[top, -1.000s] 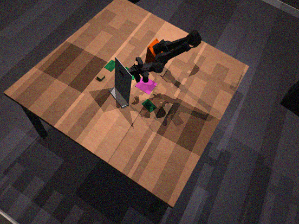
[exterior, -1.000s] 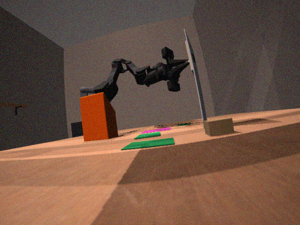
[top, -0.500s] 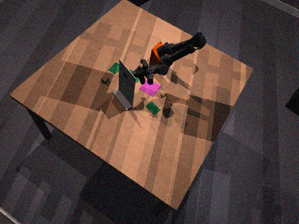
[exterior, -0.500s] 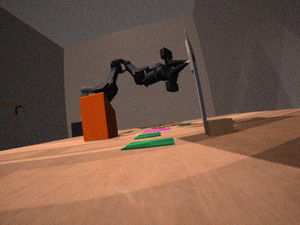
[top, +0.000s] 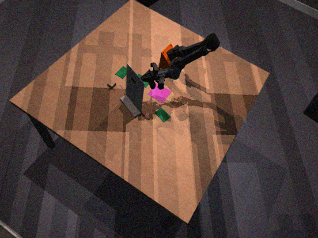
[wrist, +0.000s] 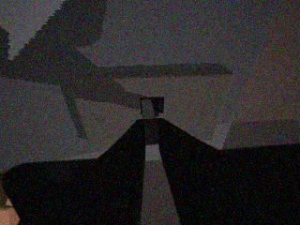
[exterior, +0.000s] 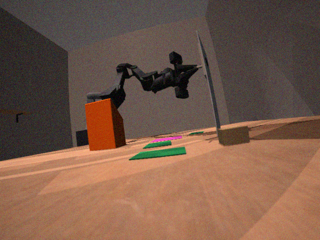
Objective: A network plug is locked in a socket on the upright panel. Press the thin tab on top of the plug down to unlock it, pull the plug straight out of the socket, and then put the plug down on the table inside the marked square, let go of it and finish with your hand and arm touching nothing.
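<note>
The magenta marked square is 240 mm below my gripper tip, 170 mm behind it and 50 mm to the left of it. Also, from my gripper tip: grey upright panel: 100 mm below, 40 mm ahead, 10 mm to the right; pale network plug: right at my gripper tip.
</note>
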